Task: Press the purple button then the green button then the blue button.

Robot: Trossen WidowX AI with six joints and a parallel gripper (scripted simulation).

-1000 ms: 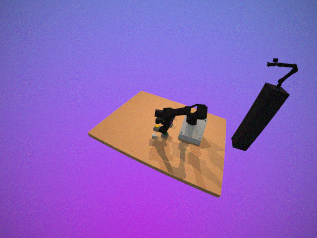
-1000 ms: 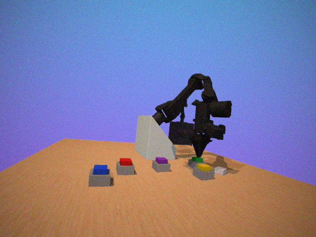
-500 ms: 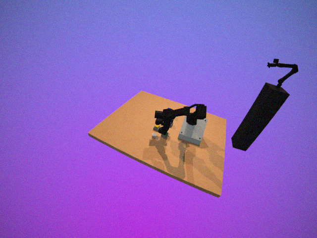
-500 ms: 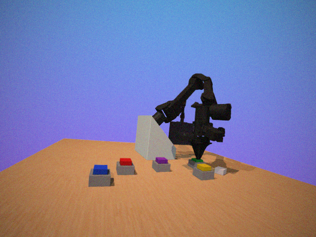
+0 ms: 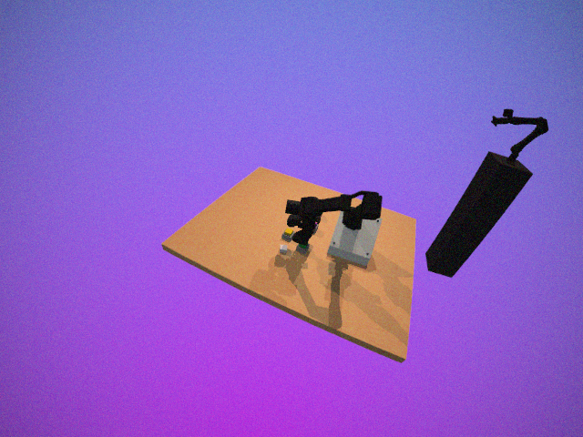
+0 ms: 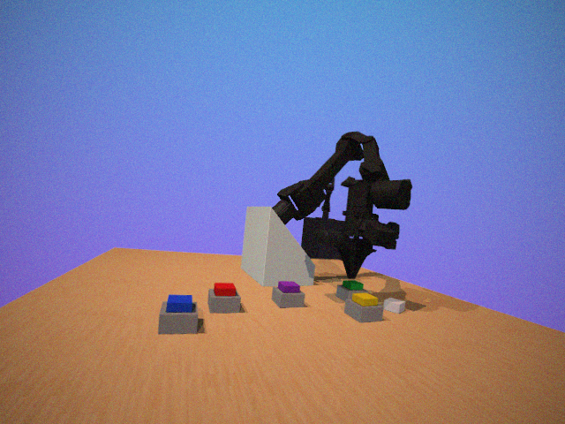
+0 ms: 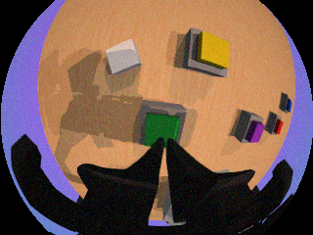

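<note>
Right now my gripper tip is 20 mm above the green button. The rest, counted from my gripper tip: yellow button 90 mm ahead, 50 mm to the right, 10 mm below; then small white block 80 mm ahead, 50 mm to the left, 40 mm below; then purple button 150 mm to the right, 10 mm below.
</note>
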